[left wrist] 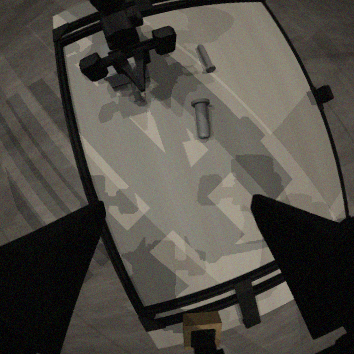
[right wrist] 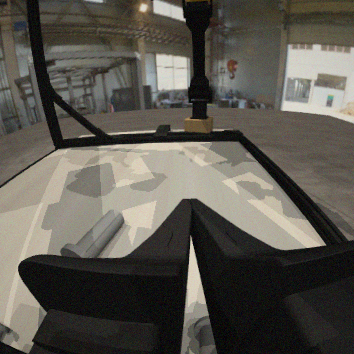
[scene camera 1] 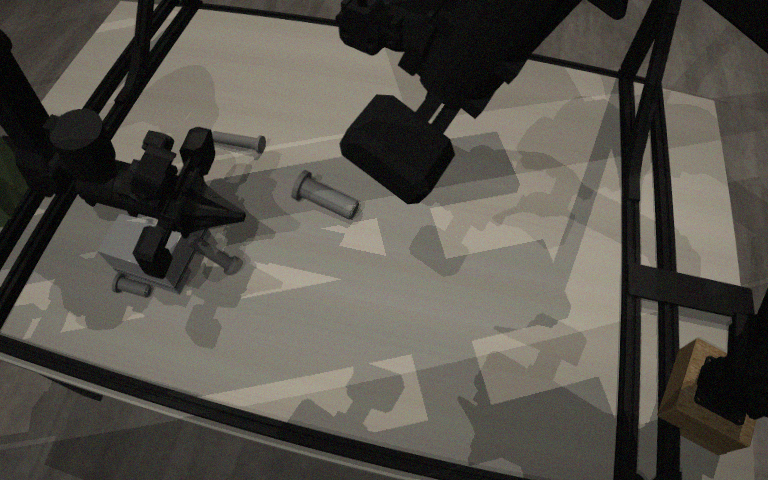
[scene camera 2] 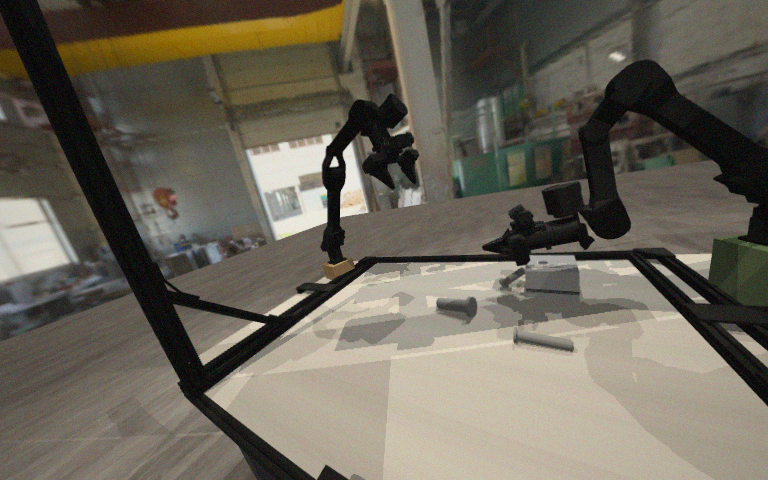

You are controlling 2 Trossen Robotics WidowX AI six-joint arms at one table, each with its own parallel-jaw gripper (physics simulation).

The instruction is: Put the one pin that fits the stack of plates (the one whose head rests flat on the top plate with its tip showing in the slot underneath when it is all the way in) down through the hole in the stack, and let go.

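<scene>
The grey stack of plates (scene camera 1: 181, 266) (scene camera 2: 552, 280) stands under my right gripper (scene camera 1: 244, 215) (scene camera 2: 484, 247) (left wrist: 143, 90) (right wrist: 190, 201), which is shut, empty and nearly level above it. A dark hole shows in its top in scene camera 2. A thin pin (scene camera 1: 215, 254) (scene camera 2: 512, 277) lies or leans beside the stack; I cannot tell which. A short pin (scene camera 1: 133, 285) lies by its near side in scene camera 1. A thick pin (scene camera 1: 328, 197) (scene camera 2: 453, 305) (left wrist: 202, 120) (right wrist: 97, 235) and a long pin (scene camera 1: 235, 140) (scene camera 2: 546, 341) (left wrist: 205, 58) lie apart from it. My left gripper (scene camera 2: 404, 184) (left wrist: 178, 205) is open and empty, high up.
Black frame bars (scene camera 1: 626, 237) (scene camera 2: 430, 259) (left wrist: 82, 165) edge the table. A black upright (scene camera 2: 96, 164) (right wrist: 40, 75) rises at one corner. The left arm's wooden base block (scene camera 1: 688, 384) (scene camera 2: 338, 268) (left wrist: 202, 320) (right wrist: 198, 125) stands beyond the frame. The left arm hangs over the table's top side in scene camera 1.
</scene>
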